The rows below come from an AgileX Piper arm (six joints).
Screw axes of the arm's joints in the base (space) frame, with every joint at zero. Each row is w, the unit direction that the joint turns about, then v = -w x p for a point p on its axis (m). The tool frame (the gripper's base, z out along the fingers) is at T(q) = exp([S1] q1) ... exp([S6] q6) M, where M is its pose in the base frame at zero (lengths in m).
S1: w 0 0 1 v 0 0 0
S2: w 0 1 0 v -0.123 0 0
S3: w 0 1 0 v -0.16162 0 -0.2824
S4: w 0.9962 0 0.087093 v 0 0.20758 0
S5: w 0 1 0 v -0.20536 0 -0.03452
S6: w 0.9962 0 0.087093 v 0 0.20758 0
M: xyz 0.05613 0 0.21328 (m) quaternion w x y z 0.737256 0 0.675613 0
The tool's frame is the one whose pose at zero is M.
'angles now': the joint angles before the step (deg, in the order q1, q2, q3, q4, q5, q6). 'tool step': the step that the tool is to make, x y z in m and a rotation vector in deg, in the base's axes. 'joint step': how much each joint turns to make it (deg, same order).
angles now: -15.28 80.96 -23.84 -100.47 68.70 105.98
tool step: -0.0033 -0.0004 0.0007 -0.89 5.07 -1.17
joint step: 0.00 -0.01 0.01 1.45 1.63 -5.34
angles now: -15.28 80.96 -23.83 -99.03 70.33 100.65
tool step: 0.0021 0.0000 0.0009 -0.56 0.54 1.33
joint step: 0.01 0.01 -0.04 -1.33 -0.33 -0.37
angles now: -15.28 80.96 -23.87 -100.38 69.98 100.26
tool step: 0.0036 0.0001 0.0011 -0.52 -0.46 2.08
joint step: -0.02 0.01 -0.08 -2.15 -0.87 0.74
